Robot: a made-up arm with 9 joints. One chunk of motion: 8 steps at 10 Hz.
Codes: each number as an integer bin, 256 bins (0 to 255) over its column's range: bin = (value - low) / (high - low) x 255, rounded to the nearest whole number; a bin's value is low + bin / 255 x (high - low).
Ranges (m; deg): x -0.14..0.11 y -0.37..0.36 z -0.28..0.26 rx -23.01..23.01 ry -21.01..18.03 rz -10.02..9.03
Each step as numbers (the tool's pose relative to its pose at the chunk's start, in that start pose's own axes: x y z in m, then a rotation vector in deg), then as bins.
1 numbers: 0.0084 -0.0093 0.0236 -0.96 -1.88 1.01
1 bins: 151 126 143 122 125 148
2 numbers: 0.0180 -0.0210 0.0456 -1.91 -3.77 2.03
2 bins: 161 122 154 117 113 161
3 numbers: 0.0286 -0.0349 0.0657 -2.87 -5.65 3.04
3 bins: 172 117 163 112 100 175
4 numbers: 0.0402 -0.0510 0.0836 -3.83 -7.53 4.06
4 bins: 184 111 172 106 88 188
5 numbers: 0.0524 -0.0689 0.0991 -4.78 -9.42 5.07
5 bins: 196 105 179 101 76 202
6 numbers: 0.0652 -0.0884 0.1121 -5.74 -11.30 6.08
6 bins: 209 98 185 96 63 216
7 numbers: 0.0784 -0.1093 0.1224 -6.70 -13.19 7.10
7 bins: 223 91 190 90 51 229
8 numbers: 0.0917 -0.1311 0.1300 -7.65 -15.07 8.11
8 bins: 236 83 194 85 39 243
